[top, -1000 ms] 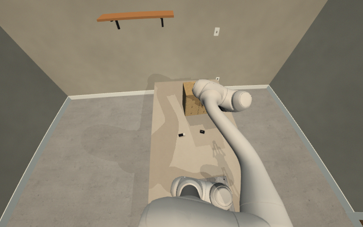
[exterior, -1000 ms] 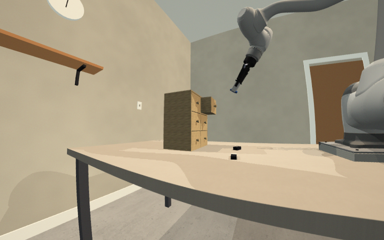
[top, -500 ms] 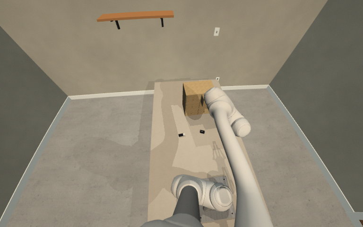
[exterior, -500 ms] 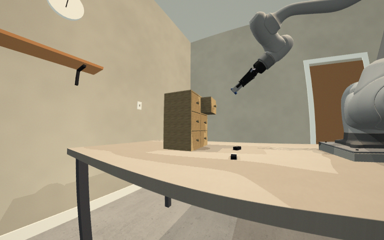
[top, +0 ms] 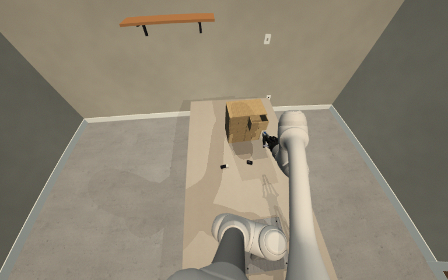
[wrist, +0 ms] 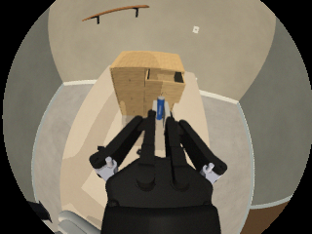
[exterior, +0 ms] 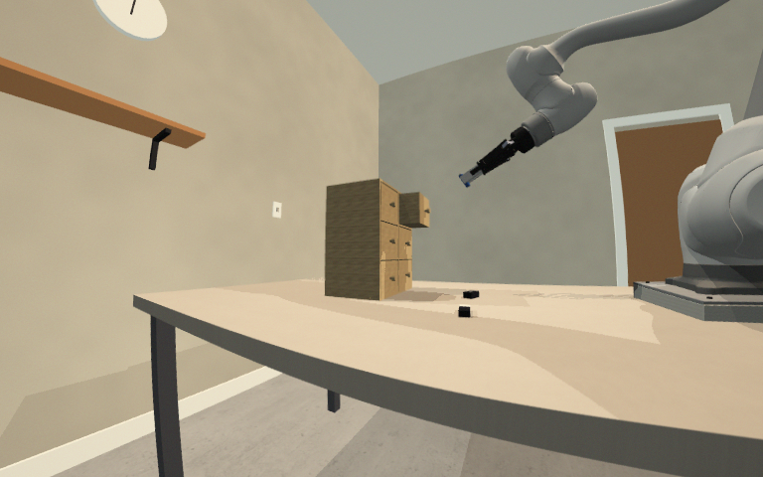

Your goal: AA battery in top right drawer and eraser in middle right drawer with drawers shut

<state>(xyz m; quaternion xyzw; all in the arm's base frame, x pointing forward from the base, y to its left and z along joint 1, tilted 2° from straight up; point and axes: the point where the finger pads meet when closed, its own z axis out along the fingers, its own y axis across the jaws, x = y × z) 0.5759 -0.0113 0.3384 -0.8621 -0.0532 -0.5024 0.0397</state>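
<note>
My gripper is now 2 cm short of the blue piece and 1 cm above it. Round my hand: black block: 37 cm below, 4 cm to the left, 1 cm behind.
</note>
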